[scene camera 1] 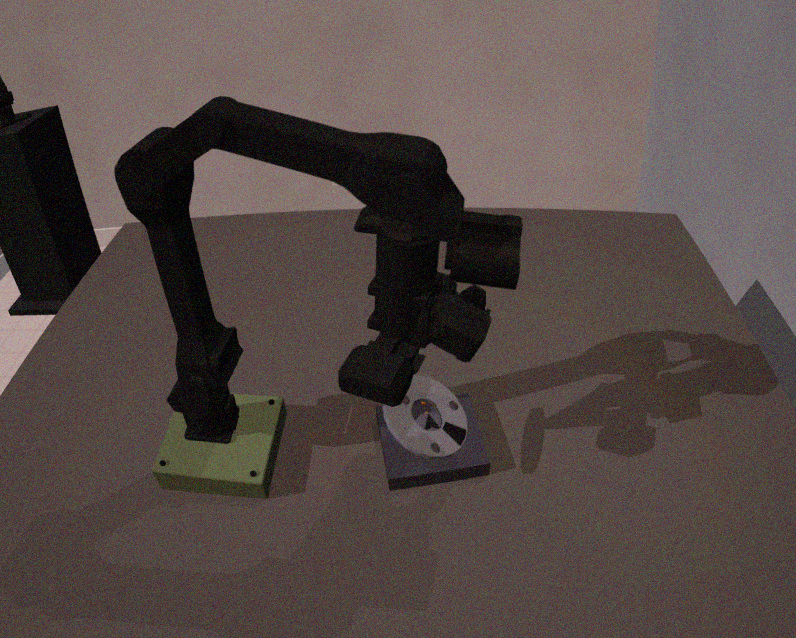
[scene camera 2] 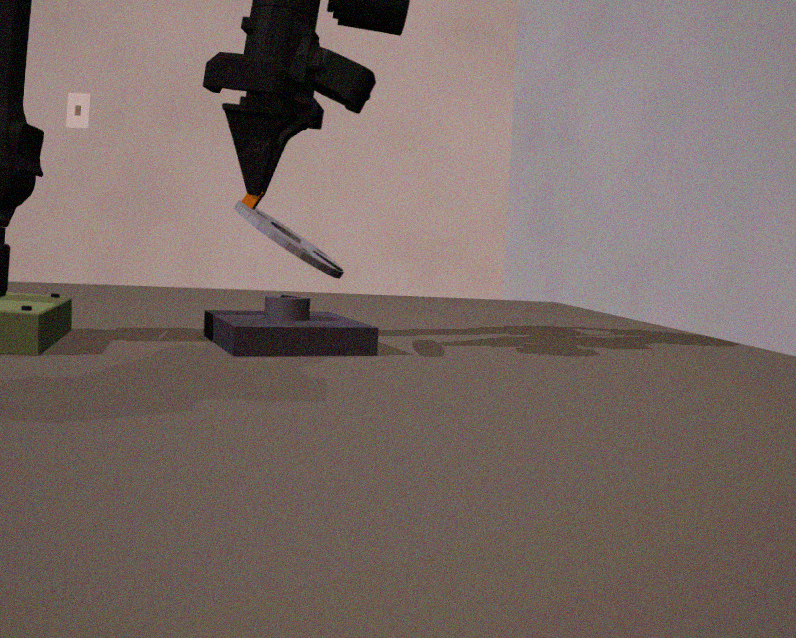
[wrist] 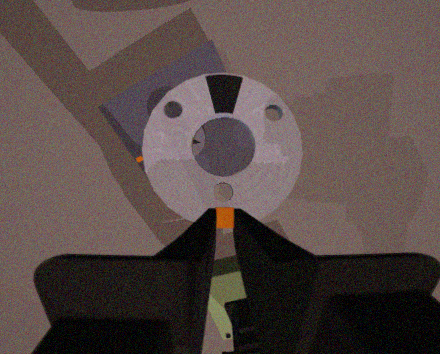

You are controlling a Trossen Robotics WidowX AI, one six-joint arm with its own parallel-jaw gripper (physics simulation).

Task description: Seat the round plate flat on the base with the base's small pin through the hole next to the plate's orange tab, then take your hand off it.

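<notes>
The round light-grey plate hangs tilted above the dark purple-grey base, its tab side high and its black-wedge side lower. In scene camera 2 there is open air between plate and base. My gripper is shut on the plate's orange tab; its fingertips are hidden in scene camera 1. The base's thick centre post shows partly through the plate's centre hole in the wrist view, off to its left. The small pin cannot be made out.
A green block with black dots stands left of the base and carries the arm's foot. An orange mark sits at the base's edge. A black pedestal stands beyond the table's left edge.
</notes>
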